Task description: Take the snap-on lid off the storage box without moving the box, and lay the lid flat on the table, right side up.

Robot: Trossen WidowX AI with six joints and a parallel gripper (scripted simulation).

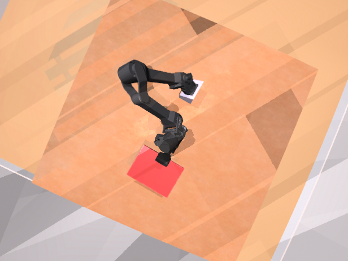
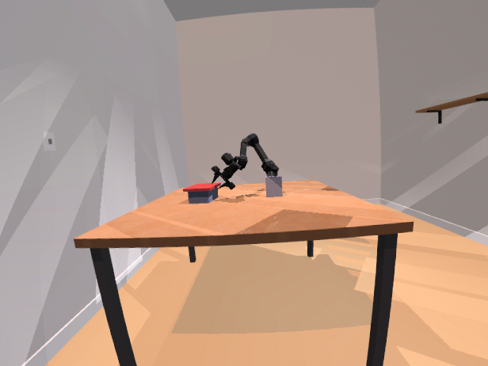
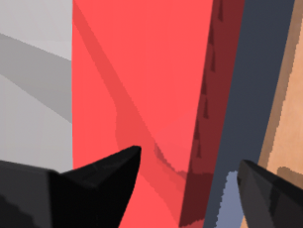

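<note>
The red lid is 80 mm ahead of my gripper tip. Round my gripper tip: blue-grey storage box (80 mm ahead, 40 mm below).
</note>
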